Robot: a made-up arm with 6 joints.
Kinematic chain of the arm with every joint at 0, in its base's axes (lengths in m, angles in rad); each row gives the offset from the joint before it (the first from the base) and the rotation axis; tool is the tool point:
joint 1: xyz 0 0 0.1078 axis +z
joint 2: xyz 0 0.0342 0 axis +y
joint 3: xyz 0 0 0.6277 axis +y
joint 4: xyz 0 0 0.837 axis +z
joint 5: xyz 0 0 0 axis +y
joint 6: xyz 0 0 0.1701 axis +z
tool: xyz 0 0 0
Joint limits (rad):
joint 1: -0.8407..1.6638
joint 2: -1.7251..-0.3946
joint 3: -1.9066..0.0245
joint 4: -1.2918..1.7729
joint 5: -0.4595..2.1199
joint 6: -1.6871..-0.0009
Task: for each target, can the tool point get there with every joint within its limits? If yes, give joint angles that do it. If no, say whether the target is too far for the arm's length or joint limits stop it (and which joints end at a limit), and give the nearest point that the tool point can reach.
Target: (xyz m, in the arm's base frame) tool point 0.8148 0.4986 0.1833
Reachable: no: joint limits stop it (at a limit: joint 1, joint 2, joint 3, joint 4) | nearest point -0.0283 0.2981 -0.6370 | short by 1.193 m
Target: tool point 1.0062 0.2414 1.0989
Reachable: no: joint limits stop it (at a limit: joint 1, joint 2, joint 3) | nearest point 0.1443 -0.4433 1.4200 | short by 1.147 m
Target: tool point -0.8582 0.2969 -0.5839
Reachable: yes | joints -0.3013 -1.1475 -1.6577 -1.0419 0.0368 -1.3147
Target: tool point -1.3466 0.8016 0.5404
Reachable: yes | joints -0.5143 -1.2467 -0.1451 0.0232 0.3355 -0.8338
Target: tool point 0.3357 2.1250 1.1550
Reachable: no: too far | nearest point -0.6368 1.0148 1.0174 | short by 1.482 m
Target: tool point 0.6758 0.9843 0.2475
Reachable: no: joint limits stop it (at a limit: joint 1, joint 2, joint 3, joint 4) | nearest point -0.3897 0.7153 0.1513 | short by 1.103 m
